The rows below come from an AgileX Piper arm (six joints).
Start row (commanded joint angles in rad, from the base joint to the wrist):
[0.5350 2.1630 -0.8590 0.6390 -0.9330 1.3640]
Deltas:
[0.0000 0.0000 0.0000 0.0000 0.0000 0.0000]
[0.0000 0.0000 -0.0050 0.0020 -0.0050 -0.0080]
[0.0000 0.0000 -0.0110 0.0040 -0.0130 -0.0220]
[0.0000 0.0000 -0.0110 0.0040 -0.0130 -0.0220]
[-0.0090 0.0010 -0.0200 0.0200 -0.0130 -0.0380]
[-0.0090 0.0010 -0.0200 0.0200 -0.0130 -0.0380]
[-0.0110 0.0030 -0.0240 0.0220 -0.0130 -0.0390]
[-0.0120 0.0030 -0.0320 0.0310 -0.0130 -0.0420]
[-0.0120 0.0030 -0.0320 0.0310 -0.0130 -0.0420]
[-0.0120 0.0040 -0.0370 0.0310 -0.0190 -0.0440]
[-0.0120 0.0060 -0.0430 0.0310 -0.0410 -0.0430]
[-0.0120 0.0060 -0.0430 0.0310 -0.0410 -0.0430]
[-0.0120 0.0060 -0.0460 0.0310 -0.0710 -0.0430]
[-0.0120 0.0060 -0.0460 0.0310 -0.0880 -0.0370]
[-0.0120 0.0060 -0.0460 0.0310 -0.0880 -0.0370]
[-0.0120 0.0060 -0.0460 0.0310 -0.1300 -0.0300]
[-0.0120 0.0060 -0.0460 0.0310 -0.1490 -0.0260]
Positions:
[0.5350 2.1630 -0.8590 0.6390 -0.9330 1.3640]
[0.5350 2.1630 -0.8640 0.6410 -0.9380 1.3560]
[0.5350 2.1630 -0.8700 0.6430 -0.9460 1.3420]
[0.5350 2.1630 -0.8700 0.6430 -0.9460 1.3420]
[0.5260 2.1640 -0.8790 0.6590 -0.9460 1.3260]
[0.5260 2.1640 -0.8790 0.6590 -0.9460 1.3260]
[0.5240 2.1660 -0.8830 0.6610 -0.9460 1.3250]
[0.5230 2.1660 -0.8910 0.6700 -0.9460 1.3220]
[0.5230 2.1660 -0.8910 0.6700 -0.9460 1.3220]
[0.5230 2.1670 -0.8960 0.6700 -0.9520 1.3200]
[0.5230 2.1690 -0.9020 0.6700 -0.9740 1.3210]
[0.5230 2.1690 -0.9020 0.6700 -0.9740 1.3210]
[0.5230 2.1690 -0.9050 0.6700 -1.0040 1.3210]
[0.5230 2.1690 -0.9050 0.6700 -1.0210 1.3270]
[0.5230 2.1690 -0.9050 0.6700 -1.0210 1.3270]
[0.5230 2.1690 -0.9050 0.6700 -1.0630 1.3340]
[0.5230 2.1690 -0.9050 0.6700 -1.0820 1.3380]

